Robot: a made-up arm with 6 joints.
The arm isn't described. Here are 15 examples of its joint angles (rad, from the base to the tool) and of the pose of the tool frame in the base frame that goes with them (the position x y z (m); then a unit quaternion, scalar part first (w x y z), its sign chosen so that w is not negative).
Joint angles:
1: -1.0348 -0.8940 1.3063 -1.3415 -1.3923 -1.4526
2: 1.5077 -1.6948 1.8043 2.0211 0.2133 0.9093
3: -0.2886 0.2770 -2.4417 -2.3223 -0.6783 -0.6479
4: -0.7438 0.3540 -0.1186 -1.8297 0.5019 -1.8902
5: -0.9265 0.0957 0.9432 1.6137 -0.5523 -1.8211
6: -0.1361 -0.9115 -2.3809 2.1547 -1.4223 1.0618
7: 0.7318 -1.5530 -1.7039 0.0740 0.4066 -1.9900
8: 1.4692 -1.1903 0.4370 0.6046 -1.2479 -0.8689
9: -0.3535 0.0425 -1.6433 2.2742 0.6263 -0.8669
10: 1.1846 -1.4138 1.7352 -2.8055 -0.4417 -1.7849
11: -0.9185 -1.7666 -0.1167 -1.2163 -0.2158 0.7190
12: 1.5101 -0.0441 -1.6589 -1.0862 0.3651 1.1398
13: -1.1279 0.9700 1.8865 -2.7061 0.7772 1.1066
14: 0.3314 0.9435 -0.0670 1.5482 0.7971 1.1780
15: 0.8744 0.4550 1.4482 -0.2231 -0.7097 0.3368
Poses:
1: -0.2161 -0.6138 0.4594 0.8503 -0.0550 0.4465 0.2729
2: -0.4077 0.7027 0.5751 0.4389 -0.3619 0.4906 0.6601
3: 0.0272 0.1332 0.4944 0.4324 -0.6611 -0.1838 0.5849
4: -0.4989 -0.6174 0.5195 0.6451 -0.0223 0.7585 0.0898
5: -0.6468 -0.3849 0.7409 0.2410 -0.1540 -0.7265 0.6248
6: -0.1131 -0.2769 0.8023 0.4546 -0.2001 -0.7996 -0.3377
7: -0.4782 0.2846 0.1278 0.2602 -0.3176 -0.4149 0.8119
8: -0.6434 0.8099 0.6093 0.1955 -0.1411 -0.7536 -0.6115
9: -0.2845 -0.5117 0.6979 0.4029 -0.4197 0.1618 -0.7971
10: -0.3046 0.7155 0.9981 0.3058 -0.9103 -0.2441 -0.1353
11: -0.3679 -0.6210 0.0168 0.6983 0.0793 0.7023 -0.1132
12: -0.5658 0.2216 0.6603 0.4694 -0.3094 0.1595 -0.8115
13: -0.5077 -0.2285 0.4806 0.3595 0.1577 -0.6535 0.6471
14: -0.6430 0.0639 0.7126 0.9449 -0.0566 -0.0818 -0.3118
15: -0.5881 0.7454 0.6261 0.0438 -0.2882 -0.4715 -0.8323
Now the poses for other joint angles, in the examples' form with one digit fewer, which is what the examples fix.
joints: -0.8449 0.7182 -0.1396 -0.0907 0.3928 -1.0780
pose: -0.325 -0.552 0.549 0.689 -0.326 0.304 0.571
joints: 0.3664 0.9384 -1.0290 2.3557 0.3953 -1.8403
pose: -0.764 0.078 0.846 0.103 -0.164 0.262 -0.945
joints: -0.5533 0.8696 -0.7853 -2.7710 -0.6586 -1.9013
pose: -0.318 -0.631 0.890 0.386 -0.681 0.609 -0.130
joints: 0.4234 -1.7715 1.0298 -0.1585 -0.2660 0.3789
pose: -0.845 0.302 0.390 0.105 0.635 0.378 -0.666
